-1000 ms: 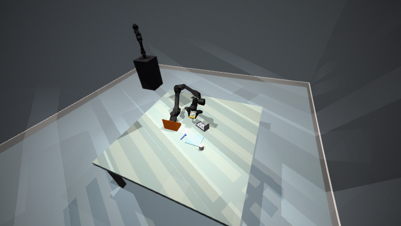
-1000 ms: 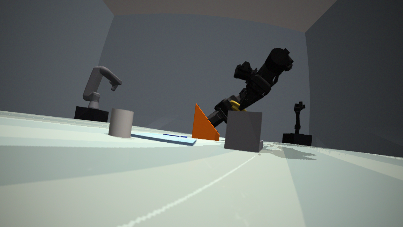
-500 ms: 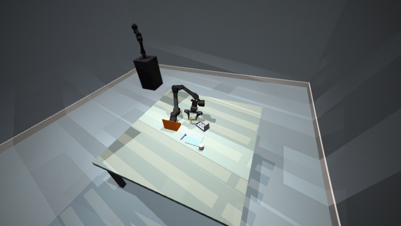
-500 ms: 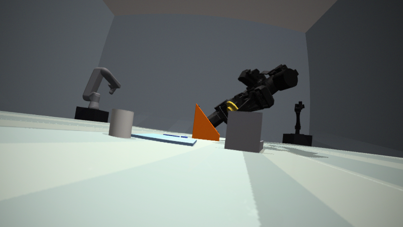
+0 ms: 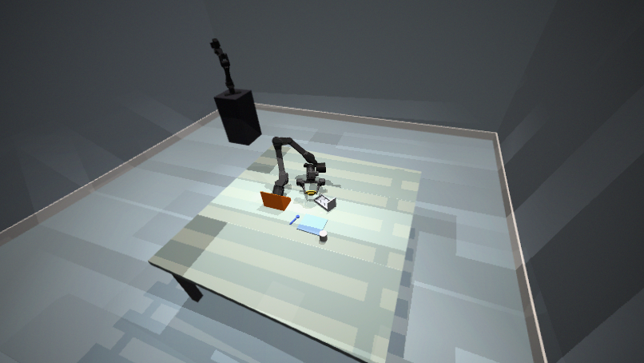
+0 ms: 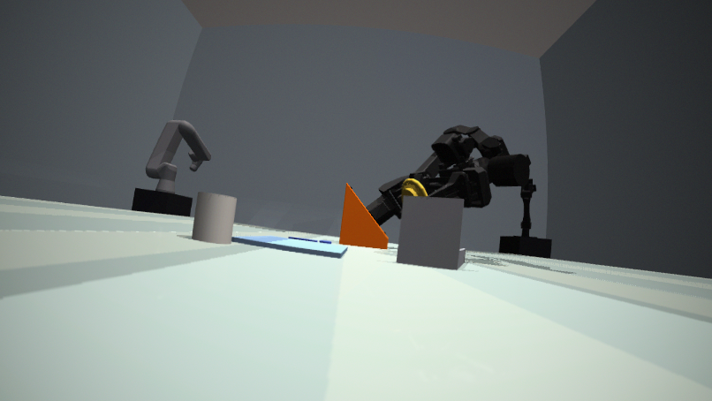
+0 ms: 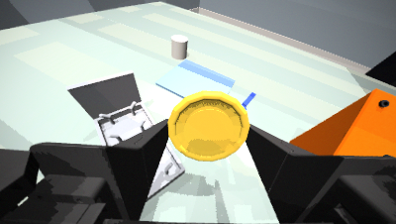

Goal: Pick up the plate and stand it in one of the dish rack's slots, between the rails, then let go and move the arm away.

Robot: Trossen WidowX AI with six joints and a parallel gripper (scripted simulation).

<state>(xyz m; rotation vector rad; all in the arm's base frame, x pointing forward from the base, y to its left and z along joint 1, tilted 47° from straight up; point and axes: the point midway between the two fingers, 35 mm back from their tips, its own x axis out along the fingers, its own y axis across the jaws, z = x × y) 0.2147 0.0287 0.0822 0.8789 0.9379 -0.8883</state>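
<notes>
The grey dish rack lies 80 mm ahead of my gripper tip, 70 mm below it and 30 mm to the left of it. From my gripper tip the other things lie so: blue spoon 160 mm to the right, 90 mm below, 50 mm behind; then yellow plate 10 mm to the left.
</notes>
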